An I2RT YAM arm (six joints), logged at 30 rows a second.
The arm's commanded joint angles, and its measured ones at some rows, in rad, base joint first. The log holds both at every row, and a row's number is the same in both.
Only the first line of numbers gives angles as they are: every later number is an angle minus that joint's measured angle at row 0.
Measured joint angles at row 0:
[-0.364 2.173 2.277 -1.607 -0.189 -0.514]
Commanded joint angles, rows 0 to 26:
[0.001 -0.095 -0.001 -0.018 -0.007 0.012]
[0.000 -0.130 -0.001 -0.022 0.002 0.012]
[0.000 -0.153 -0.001 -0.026 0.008 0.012]
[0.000 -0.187 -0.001 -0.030 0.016 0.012]
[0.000 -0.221 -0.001 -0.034 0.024 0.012]
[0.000 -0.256 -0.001 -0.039 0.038 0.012]
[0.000 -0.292 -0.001 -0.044 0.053 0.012]
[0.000 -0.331 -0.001 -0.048 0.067 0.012]
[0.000 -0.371 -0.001 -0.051 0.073 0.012]
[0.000 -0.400 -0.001 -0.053 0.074 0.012]
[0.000 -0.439 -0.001 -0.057 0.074 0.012]
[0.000 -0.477 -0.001 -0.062 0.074 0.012]
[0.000 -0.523 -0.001 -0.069 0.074 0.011]
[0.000 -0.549 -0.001 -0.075 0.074 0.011]
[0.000 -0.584 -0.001 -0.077 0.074 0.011]
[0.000 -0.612 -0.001 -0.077 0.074 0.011]
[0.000 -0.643 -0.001 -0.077 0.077 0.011]
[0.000 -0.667 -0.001 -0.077 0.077 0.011]
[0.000 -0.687 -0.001 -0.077 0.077 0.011]
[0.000 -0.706 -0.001 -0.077 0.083 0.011]
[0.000 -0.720 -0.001 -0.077 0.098 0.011]
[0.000 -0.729 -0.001 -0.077 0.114 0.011]
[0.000 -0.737 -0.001 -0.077 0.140 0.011]
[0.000 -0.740 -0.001 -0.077 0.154 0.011]
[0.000 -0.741 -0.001 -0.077 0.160 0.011]
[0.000 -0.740 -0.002 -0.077 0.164 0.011]
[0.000 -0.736 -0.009 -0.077 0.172 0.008]
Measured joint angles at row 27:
[0.000 -0.743 -0.006 -0.082 0.122 0.003]
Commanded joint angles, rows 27 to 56:
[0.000 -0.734 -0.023 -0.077 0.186 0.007]
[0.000 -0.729 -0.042 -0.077 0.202 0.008]
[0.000 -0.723 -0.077 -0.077 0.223 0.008]
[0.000 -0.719 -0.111 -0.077 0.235 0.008]
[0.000 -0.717 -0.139 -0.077 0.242 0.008]
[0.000 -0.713 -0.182 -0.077 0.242 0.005]
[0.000 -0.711 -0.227 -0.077 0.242 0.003]
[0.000 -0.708 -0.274 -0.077 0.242 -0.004]
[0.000 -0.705 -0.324 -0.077 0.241 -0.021]
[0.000 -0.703 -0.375 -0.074 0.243 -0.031]
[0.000 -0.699 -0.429 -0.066 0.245 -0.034]
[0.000 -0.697 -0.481 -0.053 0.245 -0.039]
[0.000 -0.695 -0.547 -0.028 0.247 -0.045]
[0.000 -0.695 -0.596 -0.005 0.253 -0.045]
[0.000 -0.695 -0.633 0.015 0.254 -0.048]
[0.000 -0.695 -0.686 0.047 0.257 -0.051]
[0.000 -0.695 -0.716 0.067 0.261 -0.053]
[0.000 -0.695 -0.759 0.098 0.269 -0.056]
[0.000 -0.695 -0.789 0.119 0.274 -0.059]
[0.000 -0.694 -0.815 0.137 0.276 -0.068]
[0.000 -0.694 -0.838 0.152 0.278 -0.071]
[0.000 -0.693 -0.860 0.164 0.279 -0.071]
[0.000 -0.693 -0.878 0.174 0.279 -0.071]
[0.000 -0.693 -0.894 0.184 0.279 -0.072]
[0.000 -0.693 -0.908 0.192 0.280 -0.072]
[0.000 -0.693 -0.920 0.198 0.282 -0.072]
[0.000 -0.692 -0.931 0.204 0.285 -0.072]
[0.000 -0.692 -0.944 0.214 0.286 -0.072]
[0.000 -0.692 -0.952 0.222 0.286 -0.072]
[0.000 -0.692 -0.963 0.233 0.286 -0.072]
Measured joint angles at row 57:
[0.000 -0.686 -0.926 0.209 0.270 -0.053]
